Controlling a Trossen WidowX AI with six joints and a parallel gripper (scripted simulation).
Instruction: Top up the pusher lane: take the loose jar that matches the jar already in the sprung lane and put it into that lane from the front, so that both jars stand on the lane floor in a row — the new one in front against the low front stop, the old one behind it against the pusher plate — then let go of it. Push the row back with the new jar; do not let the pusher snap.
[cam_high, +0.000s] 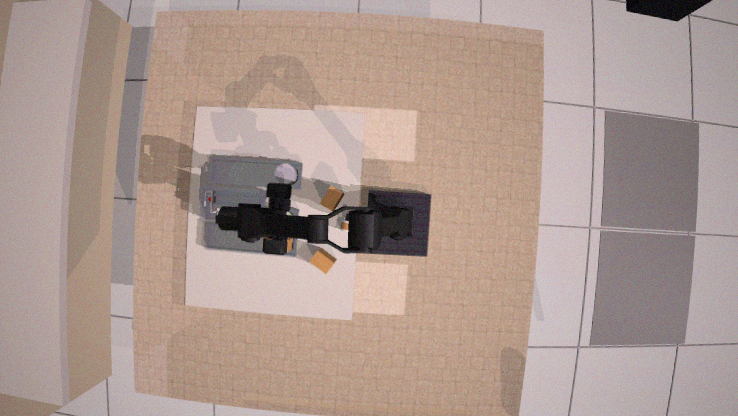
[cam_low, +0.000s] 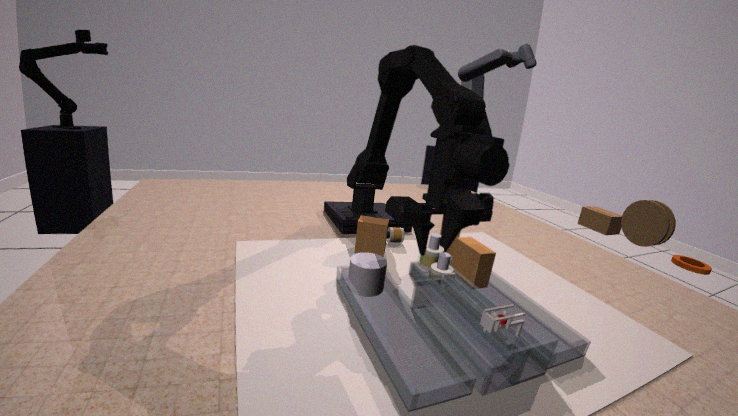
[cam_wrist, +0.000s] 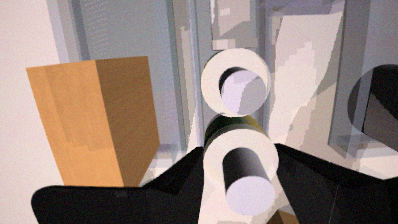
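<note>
Right now my gripper tip is 2 cm short of the brown box, 8 cm to the right of it and 1 cm above it. The rest, counted from my gripper tip: red mark 22 cm ahead, 4 cm to the right, 2 cm above; grey lane 15 cm ahead, 3 cm to the right, 3 cm below; grey cylinder 1 cm ahead, 13 cm to the right, 2 cm below.
</note>
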